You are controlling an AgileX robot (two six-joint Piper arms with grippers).
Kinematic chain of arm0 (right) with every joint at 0, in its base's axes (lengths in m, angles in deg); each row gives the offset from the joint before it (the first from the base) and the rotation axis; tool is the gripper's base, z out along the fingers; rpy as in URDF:
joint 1: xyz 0 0 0.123 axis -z
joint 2: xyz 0 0 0 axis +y
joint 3: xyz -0.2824 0 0.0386 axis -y
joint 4: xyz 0.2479 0 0.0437 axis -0.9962 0 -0.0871
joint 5: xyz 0 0 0 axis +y
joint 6: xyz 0.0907 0 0.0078 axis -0.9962 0 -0.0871
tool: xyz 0 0 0 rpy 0 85 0
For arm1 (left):
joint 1: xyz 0 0 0.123 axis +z
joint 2: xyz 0 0 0 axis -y
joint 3: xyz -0.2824 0 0.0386 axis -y
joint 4: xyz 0.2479 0 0.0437 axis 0.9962 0 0.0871
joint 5: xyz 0 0 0 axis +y
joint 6: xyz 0.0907 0 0.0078 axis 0.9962 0 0.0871
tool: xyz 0 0 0 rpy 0 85 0
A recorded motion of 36 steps. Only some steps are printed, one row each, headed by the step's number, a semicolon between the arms.
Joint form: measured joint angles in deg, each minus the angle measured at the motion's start. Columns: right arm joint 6, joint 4, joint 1, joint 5, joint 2, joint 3; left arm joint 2, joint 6, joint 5, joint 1, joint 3, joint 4.
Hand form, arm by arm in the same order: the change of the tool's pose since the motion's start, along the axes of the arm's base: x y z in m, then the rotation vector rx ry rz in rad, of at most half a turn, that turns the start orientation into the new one. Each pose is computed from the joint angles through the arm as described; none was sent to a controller.
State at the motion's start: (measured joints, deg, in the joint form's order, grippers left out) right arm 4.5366 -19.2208 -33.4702 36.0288 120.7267 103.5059; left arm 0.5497 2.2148 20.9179 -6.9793 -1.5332 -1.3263
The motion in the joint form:
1: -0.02 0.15 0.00 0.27 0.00 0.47; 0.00 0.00 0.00 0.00 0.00 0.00
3: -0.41 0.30 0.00 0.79 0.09 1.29; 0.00 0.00 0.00 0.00 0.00 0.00
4: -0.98 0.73 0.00 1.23 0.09 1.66; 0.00 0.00 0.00 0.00 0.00 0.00
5: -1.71 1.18 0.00 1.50 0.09 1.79; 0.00 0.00 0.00 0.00 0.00 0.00
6: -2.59 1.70 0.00 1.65 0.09 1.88; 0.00 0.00 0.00 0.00 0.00 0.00
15: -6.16 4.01 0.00 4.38 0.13 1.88; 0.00 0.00 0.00 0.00 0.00 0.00
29: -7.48 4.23 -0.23 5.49 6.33 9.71; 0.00 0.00 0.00 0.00 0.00 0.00
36: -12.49 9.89 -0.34 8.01 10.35 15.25; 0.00 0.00 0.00 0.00 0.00 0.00
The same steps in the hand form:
1: 0.0004 0.0002 0.0022 0.0004 -0.0042 0.0018; 0.0000 0.0000 0.0000 0.0000 0.0000 0.0000
3: 0.0011 0.0008 0.0054 0.0041 -0.0051 0.0004; 0.0000 0.0000 0.0000 0.0000 0.0000 0.0000
4: 0.0013 0.0007 0.0068 0.0024 -0.0029 -0.0029; 0.0000 0.0000 0.0000 0.0000 0.0000 0.0000
5: 0.0013 0.0003 0.0071 0.0008 0.0016 -0.0091; 0.0000 0.0000 0.0000 0.0000 0.0000 0.0000
6: 0.0015 -0.0001 0.0073 0.0000 0.0056 -0.0176; 0.0000 0.0000 0.0000 0.0000 0.0000 0.0000
15: -0.0006 -0.0029 0.0036 -0.0290 0.0552 -0.0430; 0.0000 0.0000 0.0000 0.0000 0.0000 0.0000
29: 0.0184 0.0122 -0.0092 -0.0159 0.0573 -0.0503; 0.0000 0.0000 0.0000 0.0000 0.0000 0.0000
36: 0.0312 0.0155 -0.0193 -0.0649 0.0576 -0.0932; 0.0000 0.0000 0.0000 0.0000 0.0000 0.0000

